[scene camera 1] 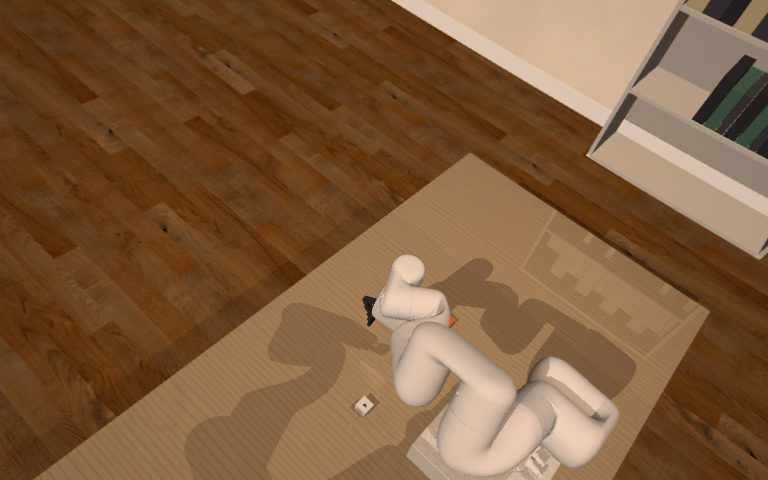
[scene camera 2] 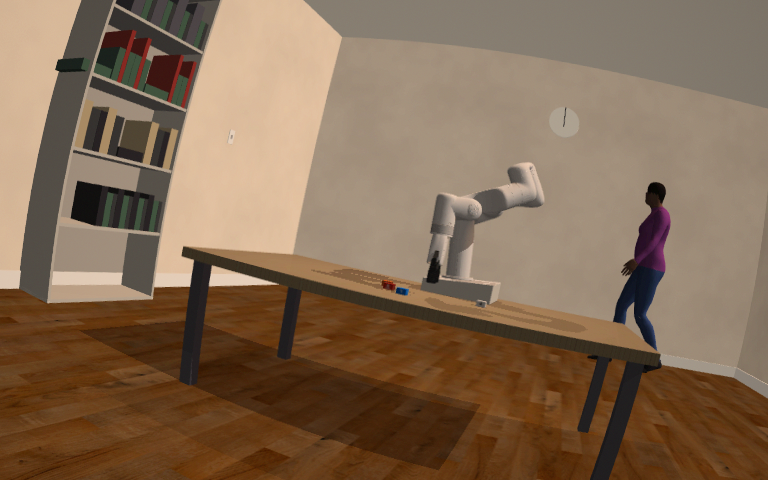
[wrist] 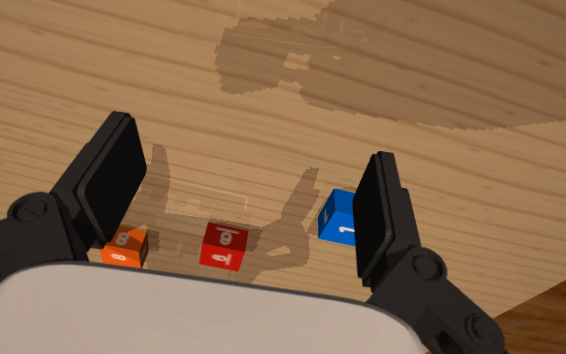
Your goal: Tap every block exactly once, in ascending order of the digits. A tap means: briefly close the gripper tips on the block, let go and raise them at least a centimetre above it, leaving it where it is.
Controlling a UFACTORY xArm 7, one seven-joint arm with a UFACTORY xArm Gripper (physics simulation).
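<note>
My gripper is open and empty, above the table. In the wrist view a blue block marked 1 lies partly behind the right finger; it also shows in scene camera 2. A red block with a barred digit, a 6 or 9 that I cannot tell apart, lies low between the fingers. An orange block marked 8 lies by the left finger, partly hidden; its corner shows in scene camera 1. A white block stands apart; its digit is unreadable. The arm hides the blue and red blocks in scene camera 1.
The arm's base stands on the wooden table. Shadows of the arm fall across the table. A bookshelf stands beyond it, and a person stands behind the table.
</note>
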